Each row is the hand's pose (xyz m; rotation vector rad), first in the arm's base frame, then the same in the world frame.
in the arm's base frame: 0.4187 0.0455 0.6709 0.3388 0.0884 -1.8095
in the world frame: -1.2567 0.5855 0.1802 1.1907 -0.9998 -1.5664
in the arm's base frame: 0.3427 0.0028 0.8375 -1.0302 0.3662 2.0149
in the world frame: -1.4441 0.6003 0.1761 -1.9848 0.0781 0.9219
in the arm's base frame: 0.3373 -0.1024 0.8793 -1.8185 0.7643 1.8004
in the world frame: -1.5147 0.5135 0.1944 -2.3422 0.6487 0.3147
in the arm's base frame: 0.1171 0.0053 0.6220 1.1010 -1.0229 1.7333
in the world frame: -1.3412 0.5482 -0.1138 -0.2932 -1.4408 2.2086
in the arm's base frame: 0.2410 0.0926 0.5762 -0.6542 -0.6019 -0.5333
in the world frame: -1.2274 0.6105 -0.0229 -0.6050 -1.7120 -1.0702
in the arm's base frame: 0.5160 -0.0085 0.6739 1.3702 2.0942 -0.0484
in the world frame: -1.2387 0.5300 0.2750 1.0660 0.9267 0.3123
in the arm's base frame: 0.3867 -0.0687 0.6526 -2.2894 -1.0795 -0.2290
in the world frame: -1.2877 0.4731 0.1519 2.2026 1.2268 1.5662
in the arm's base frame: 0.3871 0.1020 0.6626 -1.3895 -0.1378 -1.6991
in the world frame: -1.2443 0.6383 0.1439 -0.4075 -0.8702 -2.5570
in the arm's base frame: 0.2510 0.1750 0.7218 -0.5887 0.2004 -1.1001
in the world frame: -1.3257 0.7331 0.0355 -0.0658 -0.9000 -1.5394
